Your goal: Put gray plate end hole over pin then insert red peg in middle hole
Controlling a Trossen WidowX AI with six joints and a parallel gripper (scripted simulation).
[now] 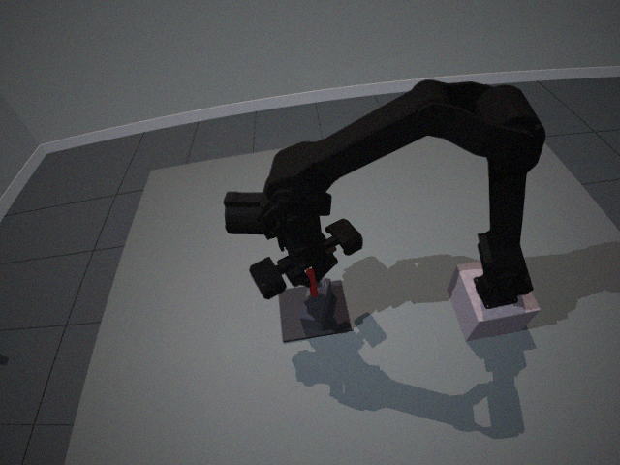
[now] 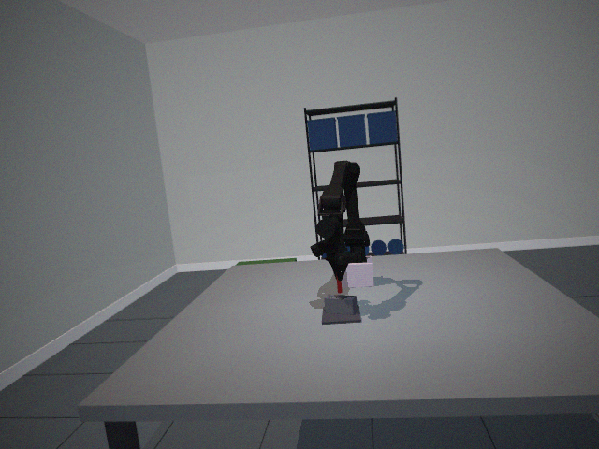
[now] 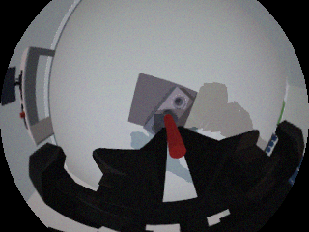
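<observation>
The gray plate is 7 cm below my gripper tip. The rest, counted from my gripper tip: red peg: right at my gripper tip; dark square base: 11 cm below, 1 cm to the left, 1 cm ahead.
</observation>
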